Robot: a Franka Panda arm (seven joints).
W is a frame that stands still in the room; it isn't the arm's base.
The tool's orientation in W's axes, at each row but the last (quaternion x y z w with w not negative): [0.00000, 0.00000, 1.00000, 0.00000]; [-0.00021, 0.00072, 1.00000, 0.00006]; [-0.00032, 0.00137, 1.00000, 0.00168]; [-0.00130, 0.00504, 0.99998, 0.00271]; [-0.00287, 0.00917, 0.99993, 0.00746]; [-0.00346, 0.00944, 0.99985, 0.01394]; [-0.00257, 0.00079, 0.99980, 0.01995]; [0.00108, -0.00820, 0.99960, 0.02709]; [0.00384, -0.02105, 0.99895, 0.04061]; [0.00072, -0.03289, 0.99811, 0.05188]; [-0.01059, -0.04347, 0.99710, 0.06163]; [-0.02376, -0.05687, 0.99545, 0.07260]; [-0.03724, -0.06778, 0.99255, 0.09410]
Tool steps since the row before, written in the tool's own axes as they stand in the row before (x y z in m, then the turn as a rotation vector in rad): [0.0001, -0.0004, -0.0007, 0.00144, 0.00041, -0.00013]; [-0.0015, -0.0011, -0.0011, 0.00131, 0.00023, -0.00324]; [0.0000, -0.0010, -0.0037, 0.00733, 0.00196, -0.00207]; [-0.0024, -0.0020, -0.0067, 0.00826, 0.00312, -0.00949]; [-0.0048, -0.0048, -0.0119, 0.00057, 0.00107, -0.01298]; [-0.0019, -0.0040, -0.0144, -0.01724, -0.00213, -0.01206]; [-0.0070, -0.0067, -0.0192, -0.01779, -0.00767, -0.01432]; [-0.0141, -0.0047, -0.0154, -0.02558, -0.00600, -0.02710]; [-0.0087, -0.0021, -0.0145, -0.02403, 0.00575, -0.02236]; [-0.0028, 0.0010, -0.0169, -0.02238, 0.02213, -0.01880]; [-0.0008, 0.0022, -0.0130, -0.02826, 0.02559, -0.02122]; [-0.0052, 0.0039, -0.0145, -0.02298, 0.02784, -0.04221]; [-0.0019, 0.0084, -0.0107, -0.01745, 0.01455, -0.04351]
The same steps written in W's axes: [-0.0001, 0.0004, -0.0007, -0.00144, -0.00041, -0.00013]; [0.0015, 0.0011, -0.0011, -0.00131, -0.00023, -0.00324]; [0.0000, 0.0010, -0.0037, -0.00734, -0.00194, -0.00207]; [0.0024, 0.0019, -0.0067, -0.00825, -0.00317, -0.00948]; [0.0049, 0.0045, -0.0120, -0.00051, -0.00130, -0.01296]; [0.0021, 0.0037, -0.0145, 0.01737, 0.00142, -0.01197]; [0.0074, 0.0064, -0.0192, 0.01815, 0.00693, -0.01424]; [0.0143, 0.0042, -0.0154, 0.02582, 0.00505, -0.02706]; [0.0088, 0.0020, -0.0145, 0.02335, -0.00672, -0.02280]; [0.0027, -0.0002, -0.0169, 0.02000, -0.02304, -0.02032]; [0.0009, -0.0012, -0.0131, 0.02548, -0.02699, -0.02294]; [0.0054, -0.0030, -0.0146, 0.02111, -0.02612, -0.04424]; [0.0013, -0.0072, -0.0116, 0.01822, -0.01196, -0.04398]
